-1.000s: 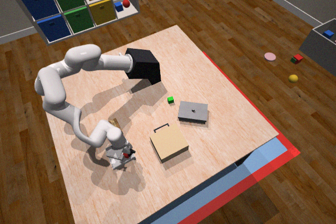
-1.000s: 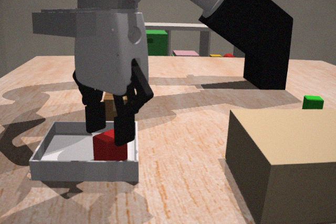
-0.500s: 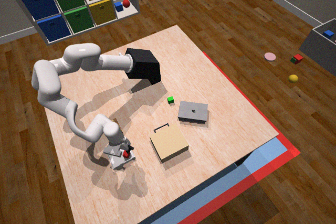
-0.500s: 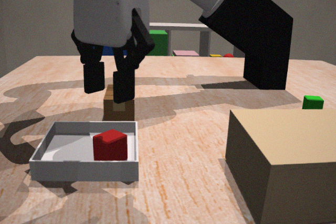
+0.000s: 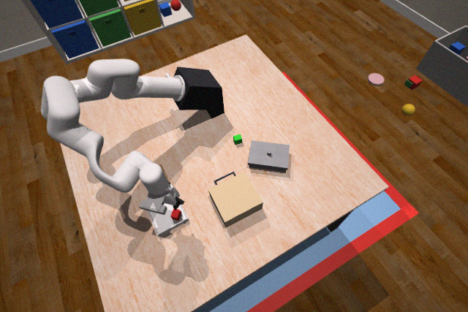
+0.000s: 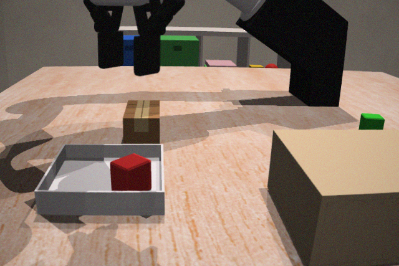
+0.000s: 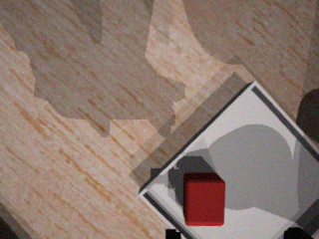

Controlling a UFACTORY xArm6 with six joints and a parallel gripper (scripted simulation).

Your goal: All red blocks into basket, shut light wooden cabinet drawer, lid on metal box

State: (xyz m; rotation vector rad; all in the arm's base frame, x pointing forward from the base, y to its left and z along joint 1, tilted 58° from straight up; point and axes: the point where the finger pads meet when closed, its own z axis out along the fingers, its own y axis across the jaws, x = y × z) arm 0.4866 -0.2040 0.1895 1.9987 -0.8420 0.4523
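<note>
My hand is 40 mm past the grey lid, 510 mm to the right of it and 120 mm above it. From my hand the other things lie so: drawer: 50 mm ahead, 260 mm to the left, 130 mm below; then cardboard box: 200 mm behind, 10 mm to the left, 140 mm below; then grey basket: 30 mm behind, 30 mm to the right, 160 mm below.
</note>
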